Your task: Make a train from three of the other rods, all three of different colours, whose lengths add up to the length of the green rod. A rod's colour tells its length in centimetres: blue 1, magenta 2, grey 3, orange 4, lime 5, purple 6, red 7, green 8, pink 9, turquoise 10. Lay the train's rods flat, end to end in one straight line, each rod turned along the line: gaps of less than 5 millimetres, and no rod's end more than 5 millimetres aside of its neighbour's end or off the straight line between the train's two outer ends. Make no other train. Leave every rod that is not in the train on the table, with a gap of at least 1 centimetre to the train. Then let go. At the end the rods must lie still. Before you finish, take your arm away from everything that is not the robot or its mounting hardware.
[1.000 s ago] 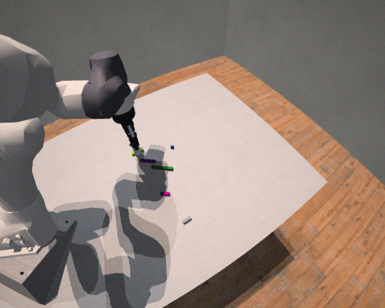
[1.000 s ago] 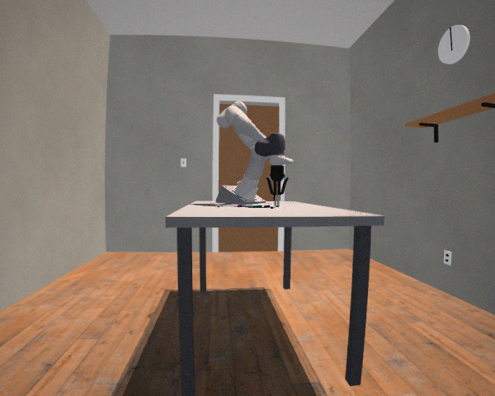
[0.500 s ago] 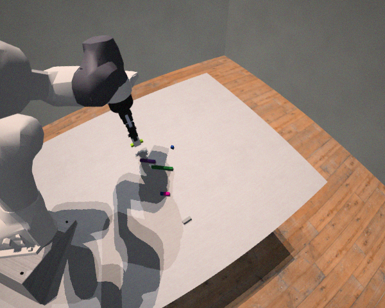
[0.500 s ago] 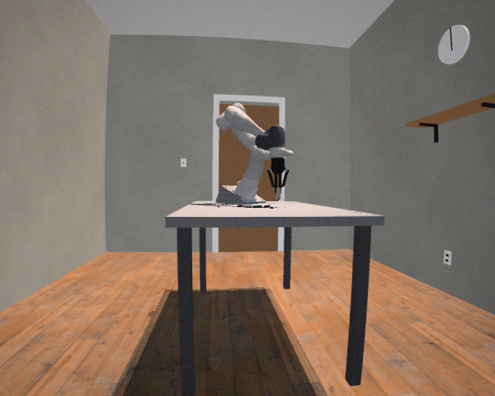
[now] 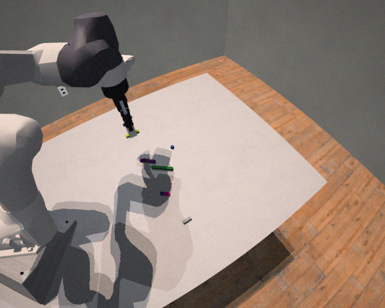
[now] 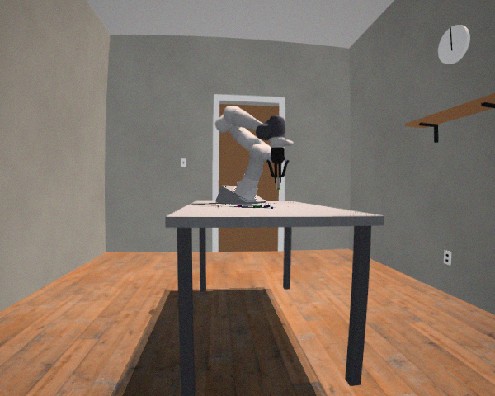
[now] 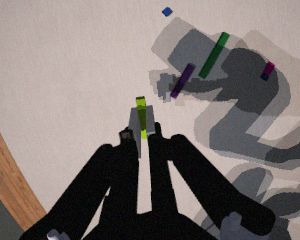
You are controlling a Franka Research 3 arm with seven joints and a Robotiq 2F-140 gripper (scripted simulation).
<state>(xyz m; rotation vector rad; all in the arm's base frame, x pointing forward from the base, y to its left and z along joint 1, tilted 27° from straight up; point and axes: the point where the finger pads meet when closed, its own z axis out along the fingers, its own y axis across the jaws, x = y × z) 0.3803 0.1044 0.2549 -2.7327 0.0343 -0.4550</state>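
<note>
Now: the magenta rod 30 mm ahead of my hand, 220 mm to the right of it and 130 mm below it. The rest, counted from my hand: lime rod (30 mm below); green rod (50 mm ahead, 120 mm to the right, 130 mm below); purple rod (20 mm ahead, 60 mm to the right, 130 mm below).
</note>
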